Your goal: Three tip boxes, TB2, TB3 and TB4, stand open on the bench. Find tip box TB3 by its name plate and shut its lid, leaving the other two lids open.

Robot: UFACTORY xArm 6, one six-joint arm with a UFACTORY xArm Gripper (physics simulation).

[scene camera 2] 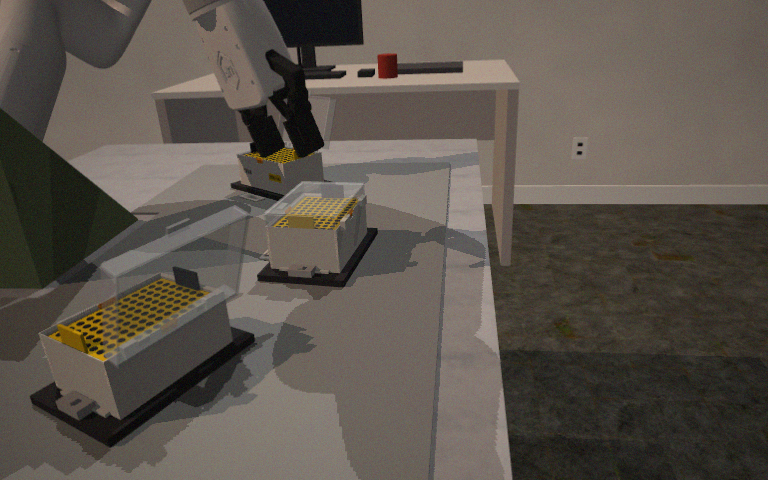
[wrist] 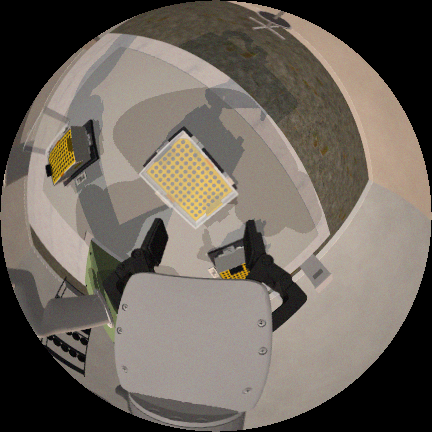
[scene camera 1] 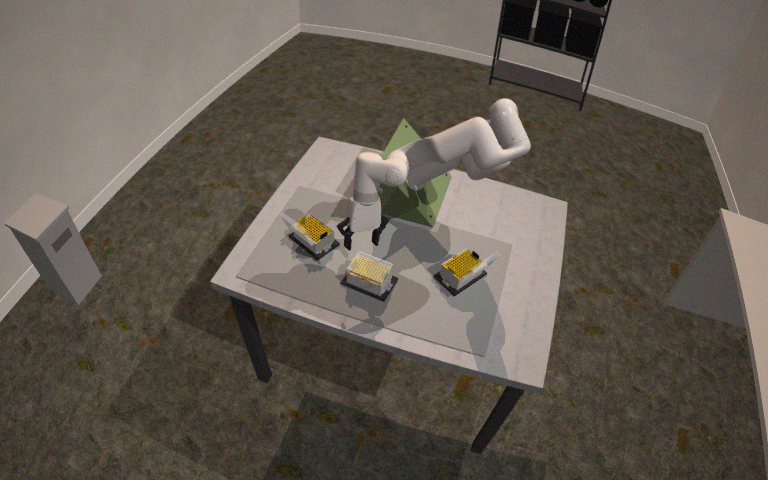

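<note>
The middle tip box has its clear lid down over the yellow rack. The left box in scene view 1 has its clear lid tilted open. The right box in scene view 1 also has its lid open. A name plate by the right box and another by the left are too small to read surely. My gripper is open and empty, raised behind the middle box, on the robot's side.
The boxes stand on black bases on a grey mat on the bench. A green angular mount stands behind my gripper. A desk with a monitor and a red cup stands beyond the bench.
</note>
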